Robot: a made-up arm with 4 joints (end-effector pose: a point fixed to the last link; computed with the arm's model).
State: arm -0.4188 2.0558 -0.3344 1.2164
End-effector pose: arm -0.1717 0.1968 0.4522 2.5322 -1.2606 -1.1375
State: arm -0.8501 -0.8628 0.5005 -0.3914
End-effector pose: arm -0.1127 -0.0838 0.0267 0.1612 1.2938 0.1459
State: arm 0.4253 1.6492 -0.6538 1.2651
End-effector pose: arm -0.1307 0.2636 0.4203 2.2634 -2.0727 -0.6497
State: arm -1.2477 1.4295 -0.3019 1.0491
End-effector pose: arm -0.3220 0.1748 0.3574 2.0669 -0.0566 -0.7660
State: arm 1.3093 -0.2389 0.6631 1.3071
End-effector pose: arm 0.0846 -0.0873 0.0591 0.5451 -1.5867 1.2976
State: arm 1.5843 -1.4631 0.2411 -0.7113
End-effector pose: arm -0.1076 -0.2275 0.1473 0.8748 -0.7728 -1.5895
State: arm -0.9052 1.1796 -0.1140 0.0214
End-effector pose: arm -0.2431 0.1783 0.2195 2.2862 0.8840 -0.7676
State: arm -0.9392 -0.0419 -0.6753 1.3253
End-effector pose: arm -0.4043 -0.0103 0.0456 1.1502 -0.3855 0.7878
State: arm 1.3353 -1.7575 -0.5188 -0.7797
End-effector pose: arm -0.1737 -0.2039 0.1764 0.3828 -1.4014 -1.6890
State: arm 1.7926 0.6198 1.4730 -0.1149
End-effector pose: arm 0.0615 -0.0807 0.4235 0.7516 -0.9638 1.2854
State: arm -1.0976 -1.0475 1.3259 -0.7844
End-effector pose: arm -0.1401 -0.1115 -0.0189 -0.9545 1.9213 0.2475
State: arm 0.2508 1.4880 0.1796 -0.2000
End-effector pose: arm -0.0245 0.1840 0.3104 3.0146 0.0323 0.5174
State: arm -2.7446 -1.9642 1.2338 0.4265
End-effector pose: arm -0.1053 0.0158 0.0560 1.3881 -1.7458 -1.2422
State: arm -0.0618 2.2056 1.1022 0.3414
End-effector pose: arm -0.0413 0.1541 0.3701 -2.0452 0.7447 -1.0978
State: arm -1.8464 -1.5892 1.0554 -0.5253
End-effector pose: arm -0.0684 -0.1130 0.0363 -1.5856 1.6774 0.8340
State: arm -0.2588 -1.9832 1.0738 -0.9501
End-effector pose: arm 0.0424 -0.2193 0.1719 -1.0618 0.8446 -0.8624
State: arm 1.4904 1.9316 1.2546 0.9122
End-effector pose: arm -0.0249 0.0666 0.4867 -0.0432 1.3296 -1.9748
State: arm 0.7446 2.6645 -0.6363 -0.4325
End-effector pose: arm -0.1504 -0.0053 0.4448 -1.8995 -0.6463 -0.4982
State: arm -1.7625 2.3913 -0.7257 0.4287
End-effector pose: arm -0.0619 0.1755 0.3624 1.1494 0.6030 -2.4587
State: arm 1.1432 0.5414 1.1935 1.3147
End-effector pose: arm 0.1815 0.0193 0.1781 0.8949 -1.5961 2.3180
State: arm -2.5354 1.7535 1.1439 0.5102
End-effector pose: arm -0.3189 0.0514 0.3710 -2.3553 -1.2095 1.4161
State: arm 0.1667 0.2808 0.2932 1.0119
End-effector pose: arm -0.0974 0.1265 0.0103 1.7246 -0.9393 0.9870
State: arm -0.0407 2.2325 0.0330 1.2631
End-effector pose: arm -0.1633 0.1838 0.4507 -2.0782 1.5090 0.5192
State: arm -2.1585 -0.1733 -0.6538 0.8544
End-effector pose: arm -0.3053 -0.2481 0.2991 1.0010 1.1972 0.7035
